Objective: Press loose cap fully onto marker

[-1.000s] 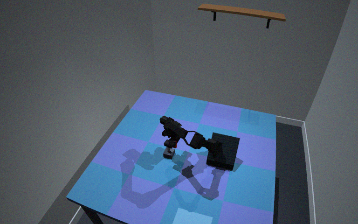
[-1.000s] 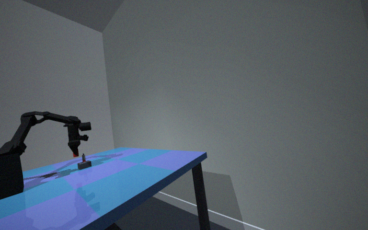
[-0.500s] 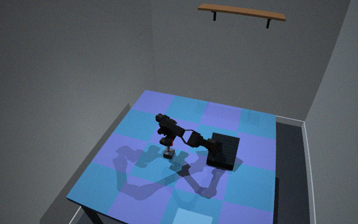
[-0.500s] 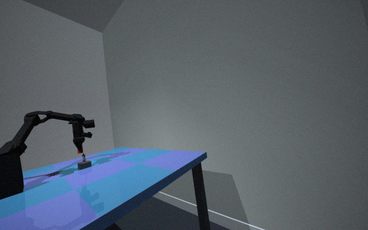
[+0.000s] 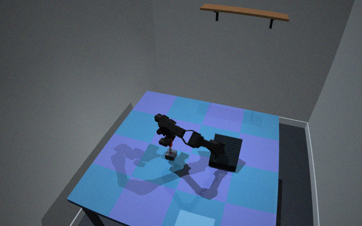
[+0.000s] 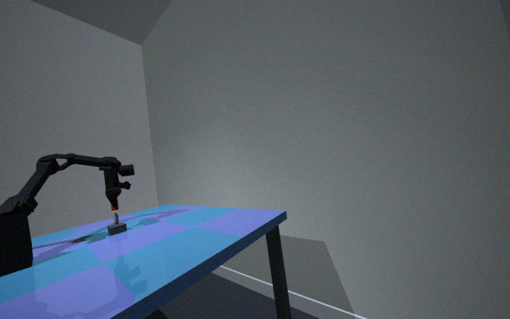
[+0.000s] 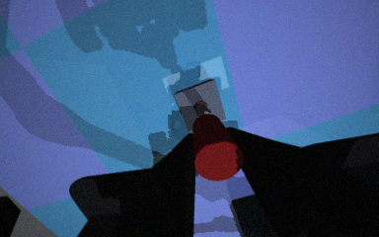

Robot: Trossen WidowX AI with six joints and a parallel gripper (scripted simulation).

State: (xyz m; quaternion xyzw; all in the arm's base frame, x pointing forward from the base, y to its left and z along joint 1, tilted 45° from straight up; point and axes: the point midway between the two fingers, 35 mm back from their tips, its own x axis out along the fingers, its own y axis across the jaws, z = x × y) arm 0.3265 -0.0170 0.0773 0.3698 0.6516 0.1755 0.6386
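Right now the holder block is 11 cm below my gripper tip. Also, from my gripper tip: red cap 1 cm above.
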